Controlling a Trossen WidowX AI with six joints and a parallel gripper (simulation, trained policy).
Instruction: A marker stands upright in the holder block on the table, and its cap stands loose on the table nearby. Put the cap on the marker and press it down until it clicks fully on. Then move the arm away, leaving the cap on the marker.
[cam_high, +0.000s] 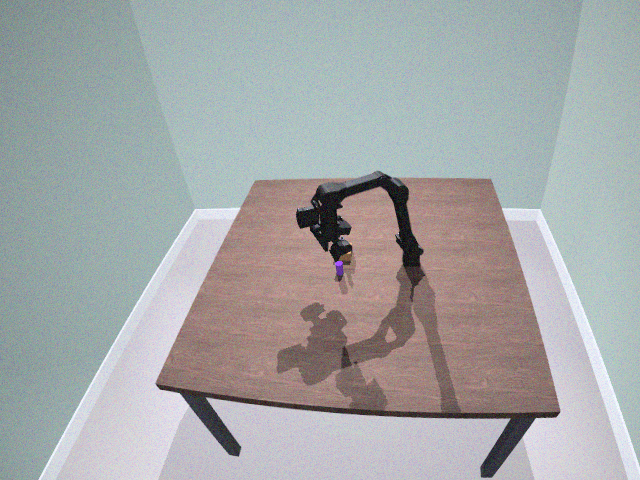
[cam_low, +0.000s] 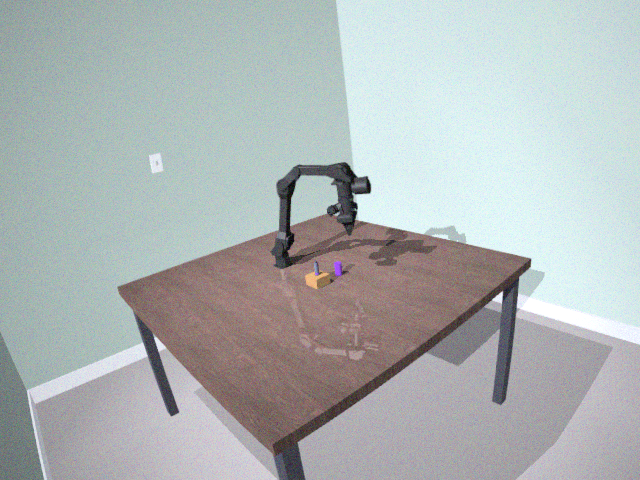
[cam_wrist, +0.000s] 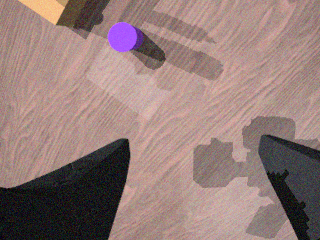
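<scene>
Right now the purple cap is 130 mm below my gripper tip, 80 mm to the right of it and 10 mm behind it. Also, from my gripper tip: orange holder block (180 mm to the right, 140 mm below, 10 mm behind); dark blue marker (180 mm to the right, 90 mm below, 10 mm behind).
</scene>
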